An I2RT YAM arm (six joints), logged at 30 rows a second.
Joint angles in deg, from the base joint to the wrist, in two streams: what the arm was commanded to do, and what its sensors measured. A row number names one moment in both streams.
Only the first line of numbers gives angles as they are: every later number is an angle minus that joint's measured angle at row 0.
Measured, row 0: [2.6 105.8 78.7 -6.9 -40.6 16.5]
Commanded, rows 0 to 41: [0.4 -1.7 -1.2 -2.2 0.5 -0.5]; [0.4 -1.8 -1.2 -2.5 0.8 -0.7]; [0.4 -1.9 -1.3 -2.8 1.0 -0.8]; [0.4 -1.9 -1.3 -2.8 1.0 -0.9]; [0.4 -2.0 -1.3 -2.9 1.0 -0.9]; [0.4 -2.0 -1.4 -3.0 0.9 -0.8]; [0.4 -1.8 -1.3 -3.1 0.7 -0.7]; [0.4 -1.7 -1.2 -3.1 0.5 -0.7]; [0.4 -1.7 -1.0 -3.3 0.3 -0.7]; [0.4 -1.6 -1.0 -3.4 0.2 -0.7]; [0.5 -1.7 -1.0 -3.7 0.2 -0.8]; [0.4 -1.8 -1.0 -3.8 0.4 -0.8]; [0.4 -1.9 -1.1 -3.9 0.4 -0.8]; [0.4 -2.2 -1.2 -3.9 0.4 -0.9]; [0.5 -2.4 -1.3 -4.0 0.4 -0.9]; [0.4 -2.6 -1.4 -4.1 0.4 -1.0]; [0.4 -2.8 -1.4 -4.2 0.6 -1.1]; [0.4 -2.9 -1.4 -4.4 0.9 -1.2]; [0.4 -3.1 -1.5 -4.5 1.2 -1.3]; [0.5 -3.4 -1.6 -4.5 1.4 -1.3]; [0.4 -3.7 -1.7 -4.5 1.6 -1.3]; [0.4 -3.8 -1.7 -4.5 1.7 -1.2]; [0.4 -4.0 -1.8 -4.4 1.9 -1.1]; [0.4 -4.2 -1.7 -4.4 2.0 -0.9]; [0.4 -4.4 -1.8 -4.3 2.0 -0.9]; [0.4 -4.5 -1.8 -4.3 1.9 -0.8]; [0.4 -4.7 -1.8 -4.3 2.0 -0.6]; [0.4 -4.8 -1.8 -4.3 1.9 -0.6]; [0.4 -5.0 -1.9 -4.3 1.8 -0.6]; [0.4 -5.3 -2.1 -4.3 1.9 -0.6]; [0.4 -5.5 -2.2 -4.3 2.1 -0.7]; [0.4 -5.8 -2.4 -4.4 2.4 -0.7]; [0.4 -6.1 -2.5 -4.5 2.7 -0.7]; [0.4 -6.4 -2.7 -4.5 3.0 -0.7]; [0.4 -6.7 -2.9 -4.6 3.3 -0.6]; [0.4 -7.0 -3.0 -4.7 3.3 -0.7]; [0.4 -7.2 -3.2 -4.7 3.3 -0.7]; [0.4 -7.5 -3.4 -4.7 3.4 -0.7]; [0.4 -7.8 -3.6 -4.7 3.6 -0.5]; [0.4 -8.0 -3.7 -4.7 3.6 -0.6]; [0.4 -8.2 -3.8 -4.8 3.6 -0.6]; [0.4 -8.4 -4.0 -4.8 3.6 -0.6]
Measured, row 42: [0.1 -7.0 -3.2 -4.1 3.1 -0.4]
